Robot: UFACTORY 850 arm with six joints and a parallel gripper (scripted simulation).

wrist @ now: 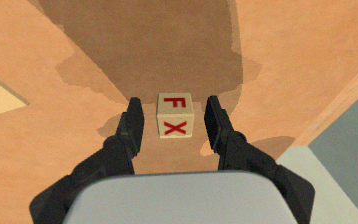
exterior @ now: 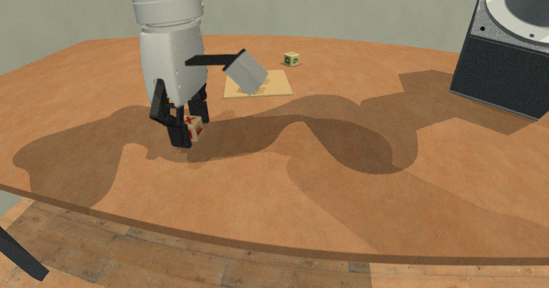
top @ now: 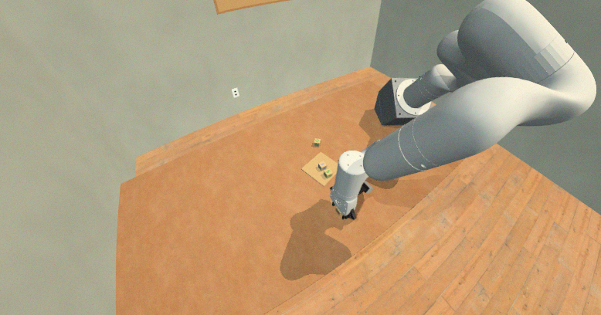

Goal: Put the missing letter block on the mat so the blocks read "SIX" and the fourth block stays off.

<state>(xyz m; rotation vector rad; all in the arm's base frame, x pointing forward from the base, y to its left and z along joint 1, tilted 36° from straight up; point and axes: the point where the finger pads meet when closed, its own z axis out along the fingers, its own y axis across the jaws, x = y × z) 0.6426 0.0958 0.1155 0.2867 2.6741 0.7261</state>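
My hand is 21 cm to the left of the mat, 8 cm past it and 2 cm above it.
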